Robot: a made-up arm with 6 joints. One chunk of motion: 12 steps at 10 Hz.
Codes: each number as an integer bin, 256 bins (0 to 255) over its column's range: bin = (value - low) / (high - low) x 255, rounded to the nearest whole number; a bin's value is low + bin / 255 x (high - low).
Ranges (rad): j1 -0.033..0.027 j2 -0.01..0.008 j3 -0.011..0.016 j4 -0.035..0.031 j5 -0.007..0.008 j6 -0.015..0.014
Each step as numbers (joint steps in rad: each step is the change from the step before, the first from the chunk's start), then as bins.
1 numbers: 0.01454 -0.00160 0.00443 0.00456 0.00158 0.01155
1 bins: 202 119 146 153 146 233
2 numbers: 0.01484 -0.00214 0.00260 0.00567 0.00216 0.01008
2 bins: 203 111 128 157 156 221
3 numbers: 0.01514 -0.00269 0.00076 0.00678 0.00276 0.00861
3 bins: 205 104 111 161 166 208
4 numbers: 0.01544 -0.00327 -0.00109 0.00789 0.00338 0.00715
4 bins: 206 95 94 166 176 195
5 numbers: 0.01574 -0.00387 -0.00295 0.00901 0.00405 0.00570
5 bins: 207 87 76 170 188 182
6 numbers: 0.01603 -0.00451 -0.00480 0.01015 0.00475 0.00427
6 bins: 208 78 59 174 200 169
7 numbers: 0.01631 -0.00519 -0.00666 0.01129 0.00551 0.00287
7 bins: 210 68 41 179 213 157
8 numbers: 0.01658 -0.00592 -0.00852 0.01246 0.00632 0.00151
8 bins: 211 58 23 183 226 145
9 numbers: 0.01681 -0.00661 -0.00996 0.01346 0.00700 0.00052
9 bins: 212 48 10 187 238 136
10 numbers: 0.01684 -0.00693 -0.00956 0.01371 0.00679 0.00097
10 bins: 212 43 14 188 234 140
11 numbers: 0.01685 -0.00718 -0.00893 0.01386 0.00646 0.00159
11 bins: 212 40 20 189 229 146
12 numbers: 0.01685 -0.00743 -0.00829 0.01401 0.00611 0.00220
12 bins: 212 36 26 189 223 151
